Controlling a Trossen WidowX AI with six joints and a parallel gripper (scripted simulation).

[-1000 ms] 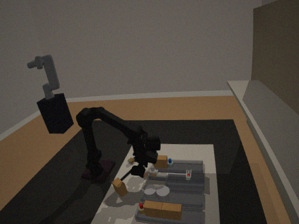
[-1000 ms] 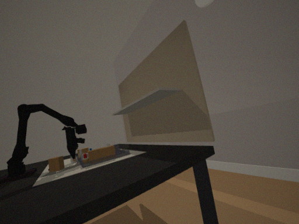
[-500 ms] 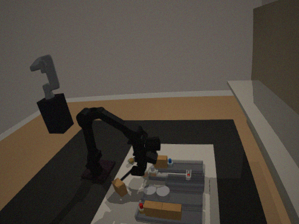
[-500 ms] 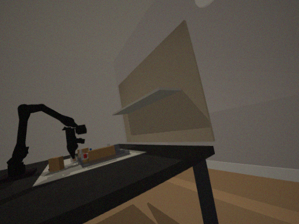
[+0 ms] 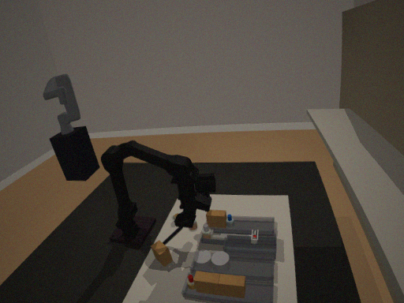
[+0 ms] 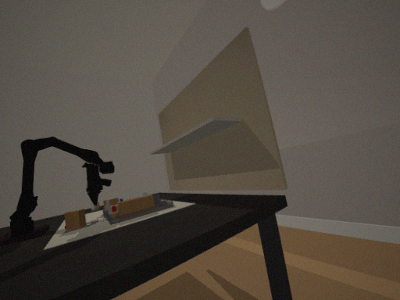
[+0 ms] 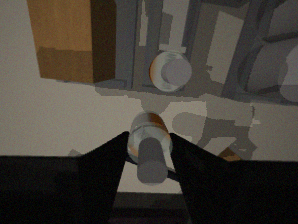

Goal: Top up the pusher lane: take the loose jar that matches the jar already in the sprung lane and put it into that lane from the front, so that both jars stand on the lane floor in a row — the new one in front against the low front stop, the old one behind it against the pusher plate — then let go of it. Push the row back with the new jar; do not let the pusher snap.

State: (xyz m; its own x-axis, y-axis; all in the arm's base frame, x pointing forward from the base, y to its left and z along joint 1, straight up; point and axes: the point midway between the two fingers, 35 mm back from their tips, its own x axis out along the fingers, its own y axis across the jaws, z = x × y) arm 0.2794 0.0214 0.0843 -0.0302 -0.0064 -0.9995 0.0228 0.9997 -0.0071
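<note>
My gripper tip is 100 mm past the black bar, 60 mm above it and 20 mm to the left of it. Also, from my gripper tip: red mark: 240 mm ahead, 70 mm to the right, 10 mm above; grey lane: 200 mm ahead, 50 mm to the right, 50 mm below.
</note>
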